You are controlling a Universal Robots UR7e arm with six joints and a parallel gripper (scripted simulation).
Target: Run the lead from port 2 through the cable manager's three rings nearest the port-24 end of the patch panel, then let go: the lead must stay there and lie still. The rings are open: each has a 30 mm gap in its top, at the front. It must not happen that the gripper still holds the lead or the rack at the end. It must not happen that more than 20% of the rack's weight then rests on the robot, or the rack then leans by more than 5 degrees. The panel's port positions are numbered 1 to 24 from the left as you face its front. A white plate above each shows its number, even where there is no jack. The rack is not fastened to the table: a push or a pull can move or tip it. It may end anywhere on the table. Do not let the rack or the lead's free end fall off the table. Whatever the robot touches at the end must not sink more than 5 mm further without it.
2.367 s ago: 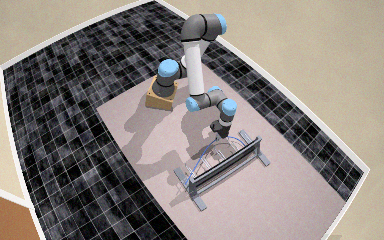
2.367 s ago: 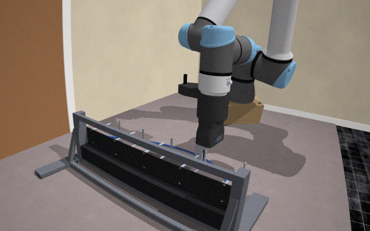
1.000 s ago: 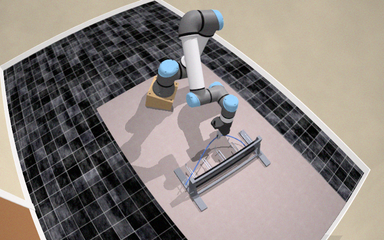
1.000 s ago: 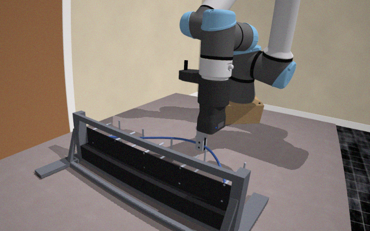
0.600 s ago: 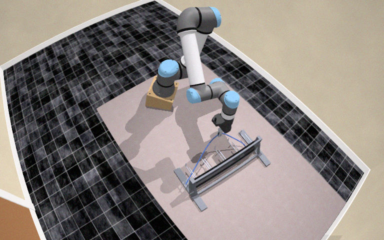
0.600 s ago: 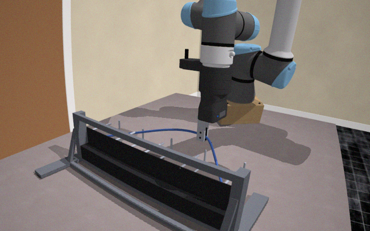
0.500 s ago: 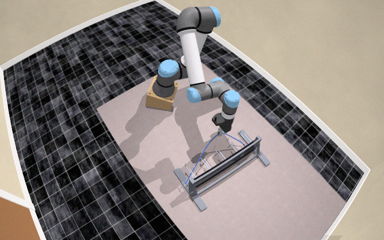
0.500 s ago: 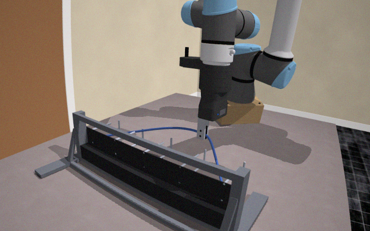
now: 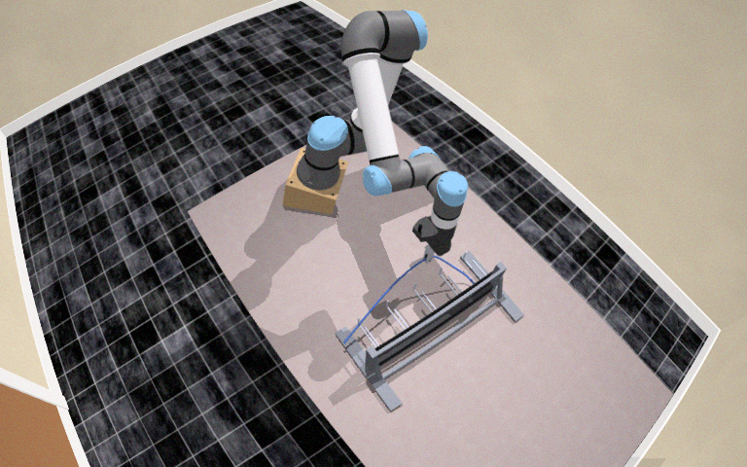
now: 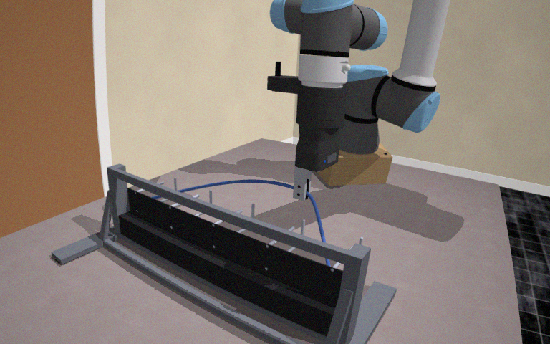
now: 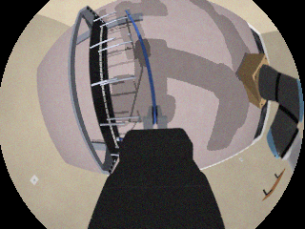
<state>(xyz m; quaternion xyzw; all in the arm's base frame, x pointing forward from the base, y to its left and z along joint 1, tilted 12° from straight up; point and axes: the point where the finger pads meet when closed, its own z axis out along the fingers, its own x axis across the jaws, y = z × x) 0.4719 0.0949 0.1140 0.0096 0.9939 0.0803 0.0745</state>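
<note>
Now: hand 16 cm short of the rack, 7 cm to the left of it and 6 cm above it.
</note>
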